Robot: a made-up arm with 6 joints. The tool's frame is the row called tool. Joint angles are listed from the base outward.
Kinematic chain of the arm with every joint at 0, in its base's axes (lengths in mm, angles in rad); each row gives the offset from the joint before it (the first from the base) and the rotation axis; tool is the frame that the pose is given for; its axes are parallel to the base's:
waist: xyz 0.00 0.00 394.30 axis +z
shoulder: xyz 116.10 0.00 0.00 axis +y
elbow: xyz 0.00 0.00 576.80 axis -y
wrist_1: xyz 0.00 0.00 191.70 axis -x
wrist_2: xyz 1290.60 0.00 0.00 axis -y
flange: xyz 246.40 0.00 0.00 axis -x
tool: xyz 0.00 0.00 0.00
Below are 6 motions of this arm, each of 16 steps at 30 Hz.
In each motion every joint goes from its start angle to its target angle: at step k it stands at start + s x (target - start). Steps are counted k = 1, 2, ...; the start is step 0. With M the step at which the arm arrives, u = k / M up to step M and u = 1 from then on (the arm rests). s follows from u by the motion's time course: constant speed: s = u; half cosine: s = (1 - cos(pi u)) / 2; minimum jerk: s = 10 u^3 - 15 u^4 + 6 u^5.
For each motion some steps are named. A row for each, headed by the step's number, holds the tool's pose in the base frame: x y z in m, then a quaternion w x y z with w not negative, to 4 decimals.
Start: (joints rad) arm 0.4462 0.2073 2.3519 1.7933 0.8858 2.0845
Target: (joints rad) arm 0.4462 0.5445 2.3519 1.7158 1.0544 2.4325
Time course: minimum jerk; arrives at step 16
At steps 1, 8, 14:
1: -0.6890 -0.1232 2.0929 0.3447 0.3581 -0.0036 0.8677
8: -0.4271 0.0172 2.1840 0.4057 0.3498 0.0145 0.8443
14: -0.1655 0.1554 2.2225 0.4553 0.3303 0.0370 0.8260

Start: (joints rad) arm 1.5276 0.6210 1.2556 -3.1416 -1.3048 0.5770
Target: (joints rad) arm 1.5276 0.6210 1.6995 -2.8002 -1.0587 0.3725
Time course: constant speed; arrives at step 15
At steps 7, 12, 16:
7: 0.0096 1.0616 2.1724 0.4260 -0.4854 -0.2036 -0.7359
12: -0.0213 0.8846 2.2559 0.4132 -0.4455 -0.1935 -0.7703
16: -0.0385 0.7739 2.2934 0.4029 -0.4257 -0.1840 -0.7890

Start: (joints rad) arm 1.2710 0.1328 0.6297 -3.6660 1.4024 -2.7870
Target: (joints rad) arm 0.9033 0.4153 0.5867 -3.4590 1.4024 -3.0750
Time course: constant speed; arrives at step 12
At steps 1, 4, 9, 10, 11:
1: 0.3436 1.3653 1.5486 0.5565 -0.2266 0.3249 0.7303
4: 0.5128 1.4016 1.4362 0.5963 -0.2171 0.3911 0.6665
9: 0.8024 1.3977 1.2365 0.6488 -0.1914 0.4921 0.5480
10: 0.8599 1.3872 1.1950 0.6570 -0.1849 0.5108 0.5227
11: 0.9168 1.3736 1.1531 0.6645 -0.1781 0.5288 0.4971

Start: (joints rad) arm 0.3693 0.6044 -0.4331 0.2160 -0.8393 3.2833
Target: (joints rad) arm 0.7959 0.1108 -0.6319 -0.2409 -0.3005 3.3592
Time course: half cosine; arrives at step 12
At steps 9, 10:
9: 1.0050 0.9269 -0.0415 0.1972 0.7666 0.3363 -0.5103
10: 0.9798 0.9686 -0.0058 0.1830 0.7797 0.3504 -0.4856

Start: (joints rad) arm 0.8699 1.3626 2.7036 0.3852 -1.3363 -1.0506
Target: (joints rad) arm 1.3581 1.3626 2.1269 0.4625 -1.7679 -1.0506
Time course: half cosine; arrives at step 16
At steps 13, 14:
13: 0.4954 1.4830 1.4039 0.8707 0.1385 0.4426 0.1636
14: 0.4666 1.5124 1.3775 0.8691 0.1181 0.4531 0.1592

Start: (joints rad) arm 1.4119 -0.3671 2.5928 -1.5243 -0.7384 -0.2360
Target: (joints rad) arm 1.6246 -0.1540 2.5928 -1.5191 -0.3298 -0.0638
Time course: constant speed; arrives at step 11
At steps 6, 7, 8, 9, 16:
6: -0.1864 -1.5137 1.2173 0.2954 -0.3862 0.4816 -0.7292
7: -0.1488 -1.5052 1.2499 0.3057 -0.4085 0.4721 -0.7189
8: -0.1114 -1.4949 1.2822 0.3152 -0.4308 0.4620 -0.7082
9: -0.0743 -1.4828 1.3142 0.3239 -0.4530 0.4515 -0.6971
16: -0.0015 -1.4532 1.3772 0.3388 -0.4970 0.4289 -0.6740

